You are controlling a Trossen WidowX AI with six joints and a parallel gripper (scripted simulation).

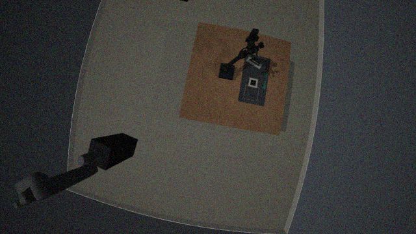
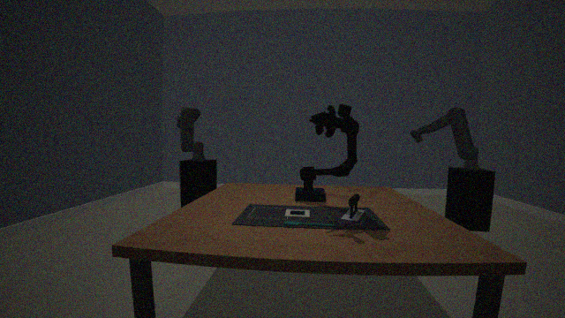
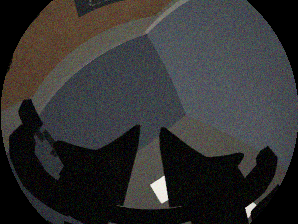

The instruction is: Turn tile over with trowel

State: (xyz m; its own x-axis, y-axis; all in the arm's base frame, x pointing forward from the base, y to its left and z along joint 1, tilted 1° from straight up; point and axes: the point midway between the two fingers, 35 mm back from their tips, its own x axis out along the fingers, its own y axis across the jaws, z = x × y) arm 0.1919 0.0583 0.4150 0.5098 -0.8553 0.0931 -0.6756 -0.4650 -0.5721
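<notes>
My gripper tip is now 90 mm short of the trowel, 240 mm to the right of it and 430 mm above it. The rest, counted from my gripper tip: tile: 180 mm ahead, 30 mm to the right, 460 mm below; dark mat: 180 mm ahead, 30 mm to the left, 480 mm below.
</notes>
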